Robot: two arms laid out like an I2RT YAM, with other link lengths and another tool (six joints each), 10 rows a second.
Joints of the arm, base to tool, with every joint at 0 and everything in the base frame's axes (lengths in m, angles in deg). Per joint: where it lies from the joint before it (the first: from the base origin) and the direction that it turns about. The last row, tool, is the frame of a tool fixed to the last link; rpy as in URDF.
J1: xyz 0.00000 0.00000 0.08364 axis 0 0 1
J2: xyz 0.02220 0.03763 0.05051 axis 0 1 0
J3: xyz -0.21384 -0.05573 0.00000 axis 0 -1 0
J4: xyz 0.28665 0.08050 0.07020 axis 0 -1 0
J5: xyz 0.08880 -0.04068 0.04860 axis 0 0 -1
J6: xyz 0.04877 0.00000 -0.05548 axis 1 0 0
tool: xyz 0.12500 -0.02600 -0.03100 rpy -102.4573 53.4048 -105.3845
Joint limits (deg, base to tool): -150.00..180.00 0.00..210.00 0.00..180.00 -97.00..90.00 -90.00..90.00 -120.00..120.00
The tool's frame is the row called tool.
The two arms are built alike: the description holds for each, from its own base.
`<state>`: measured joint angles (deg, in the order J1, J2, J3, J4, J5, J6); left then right.
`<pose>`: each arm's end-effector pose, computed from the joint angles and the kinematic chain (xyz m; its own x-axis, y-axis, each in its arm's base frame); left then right.
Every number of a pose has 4 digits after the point.
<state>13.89 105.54 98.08 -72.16 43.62 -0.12 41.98 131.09 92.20 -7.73 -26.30 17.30</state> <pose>0.3883 -0.0245 0.1723 -0.7811 -0.5107 0.3594 -0.6006 0.4569 -0.6561 0.3675 0.4446 -0.0432 -0.2760 -0.7165 -0.6407 -0.9537 0.2868 0.0901</pose>
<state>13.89 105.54 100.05 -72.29 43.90 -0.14 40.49 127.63 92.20 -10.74 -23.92 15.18</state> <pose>0.3933 -0.0238 0.1831 -0.7925 -0.5111 0.3326 -0.5789 0.4593 -0.6737 0.3851 0.4296 -0.0193 -0.2641 -0.7239 -0.6373 -0.9478 0.3172 0.0325</pose>
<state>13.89 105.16 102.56 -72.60 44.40 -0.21 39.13 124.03 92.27 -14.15 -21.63 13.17</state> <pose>0.3982 -0.0236 0.1998 -0.8073 -0.5109 0.2955 -0.5475 0.4615 -0.6980 0.3991 0.4134 0.0056 -0.2551 -0.7342 -0.6292 -0.9387 0.3440 -0.0208</pose>
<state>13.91 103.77 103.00 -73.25 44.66 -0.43 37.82 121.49 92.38 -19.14 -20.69 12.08</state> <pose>0.3954 -0.0248 0.2113 -0.8117 -0.5121 0.2808 -0.5353 0.4600 -0.7084 0.4011 0.3941 0.0175 -0.2779 -0.7531 -0.5964 -0.9316 0.3628 -0.0240</pose>
